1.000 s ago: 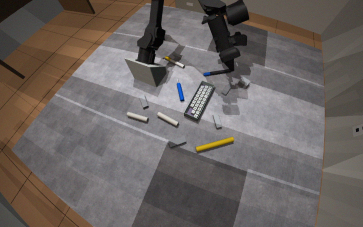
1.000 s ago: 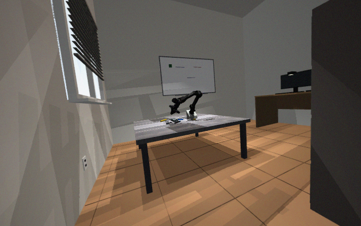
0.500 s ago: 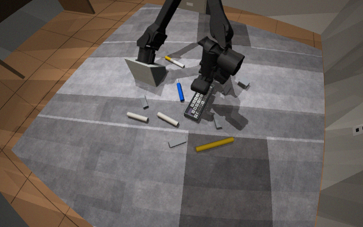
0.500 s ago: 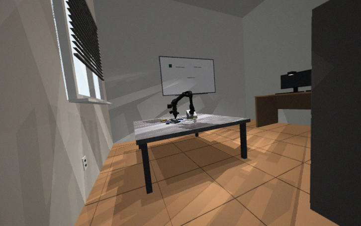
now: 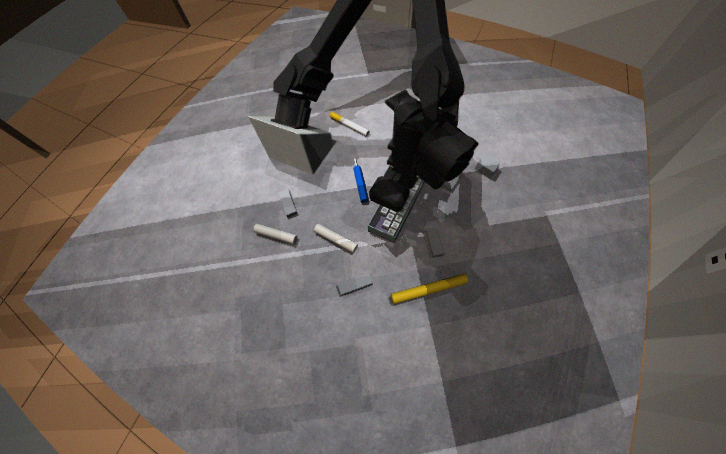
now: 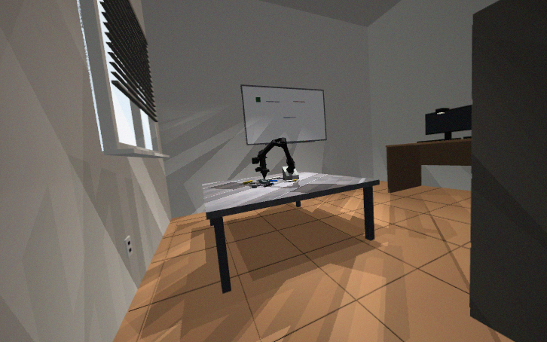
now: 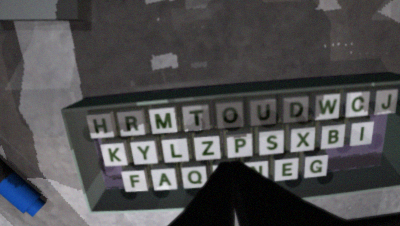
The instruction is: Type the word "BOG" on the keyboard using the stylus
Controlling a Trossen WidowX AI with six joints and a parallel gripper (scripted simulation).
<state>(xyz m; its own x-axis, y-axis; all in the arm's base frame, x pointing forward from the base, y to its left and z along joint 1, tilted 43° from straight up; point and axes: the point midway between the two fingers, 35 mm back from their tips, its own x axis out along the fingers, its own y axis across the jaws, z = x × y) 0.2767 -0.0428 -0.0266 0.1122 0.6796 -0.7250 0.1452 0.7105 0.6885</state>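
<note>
My gripper tip is now 11 cm past the blue stylus, 3 cm to the right of it and 3 cm above it. From my gripper tip the other things lie so: yellow cylinder 11 cm ahead, 18 cm to the right, 3 cm below; white-and-yellow cylinder 20 cm behind, 17 cm to the left, 3 cm below; blue-and-black marker 1 cm ahead, 16 cm to the left, 3 cm below.
</note>
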